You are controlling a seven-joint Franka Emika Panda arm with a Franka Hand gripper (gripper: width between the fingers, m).
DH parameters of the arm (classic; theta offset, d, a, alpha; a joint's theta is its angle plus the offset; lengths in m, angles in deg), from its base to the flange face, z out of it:
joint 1: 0 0.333 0 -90
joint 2: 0 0 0 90
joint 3: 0 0.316 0.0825 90
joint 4: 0 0 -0.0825 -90
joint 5: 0 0.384 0 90
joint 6: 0 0 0.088 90
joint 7: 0 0.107 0 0
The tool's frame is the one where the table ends.
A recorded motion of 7 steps. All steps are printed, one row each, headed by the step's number.
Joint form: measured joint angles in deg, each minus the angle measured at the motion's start. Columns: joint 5, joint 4, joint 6, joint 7, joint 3, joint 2, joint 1.
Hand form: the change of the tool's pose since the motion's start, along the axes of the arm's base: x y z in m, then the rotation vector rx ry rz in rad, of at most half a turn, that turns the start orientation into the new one. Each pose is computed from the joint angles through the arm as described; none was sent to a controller.
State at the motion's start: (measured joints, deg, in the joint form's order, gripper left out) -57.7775 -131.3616 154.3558 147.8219 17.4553 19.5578 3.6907
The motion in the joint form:
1: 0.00 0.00 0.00 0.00 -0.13 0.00 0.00
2: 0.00 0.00 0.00 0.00 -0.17 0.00 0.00
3: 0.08 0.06 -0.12 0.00 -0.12 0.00 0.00
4: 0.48 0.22 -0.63 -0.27 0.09 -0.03 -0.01
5: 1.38 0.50 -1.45 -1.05 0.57 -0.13 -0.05
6: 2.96 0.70 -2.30 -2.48 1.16 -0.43 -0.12
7: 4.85 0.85 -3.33 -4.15 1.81 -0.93 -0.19
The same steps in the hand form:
1: 0.0005 -0.0011 -0.0001 -0.0008 0.0000 -0.0021
2: 0.0006 -0.0015 -0.0002 -0.0010 -0.0001 -0.0028
3: 0.0009 -0.0012 0.0001 -0.0016 -0.0001 -0.0040
4: 0.0014 -0.0003 0.0010 -0.0057 0.0021 -0.0059
5: 0.0022 0.0023 0.0031 -0.0112 0.0067 -0.0053
6: 0.0028 0.0052 0.0068 -0.0149 0.0150 -0.0028
7: 0.0031 0.0082 0.0117 -0.0195 0.0247 -0.0008

